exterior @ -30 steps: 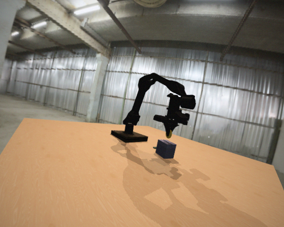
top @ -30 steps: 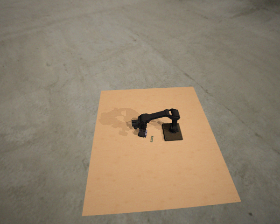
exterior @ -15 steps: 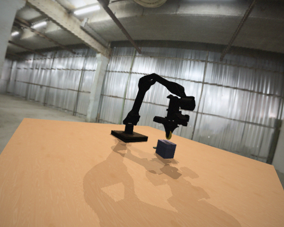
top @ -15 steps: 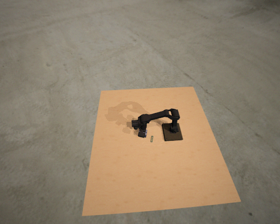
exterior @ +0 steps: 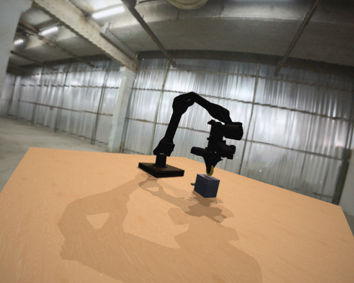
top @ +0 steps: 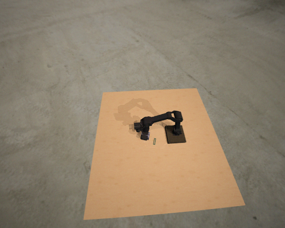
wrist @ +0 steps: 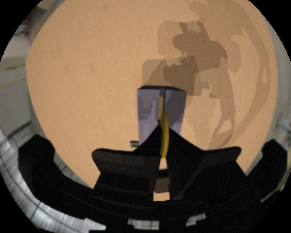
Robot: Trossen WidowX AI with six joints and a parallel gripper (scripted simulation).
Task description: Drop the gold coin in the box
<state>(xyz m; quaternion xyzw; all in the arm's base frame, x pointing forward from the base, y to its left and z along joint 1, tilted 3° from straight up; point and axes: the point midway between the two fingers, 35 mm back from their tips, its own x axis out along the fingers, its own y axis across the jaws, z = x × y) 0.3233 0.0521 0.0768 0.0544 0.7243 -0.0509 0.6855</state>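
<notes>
The gold coin is 10 mm above my gripper tip.
</notes>
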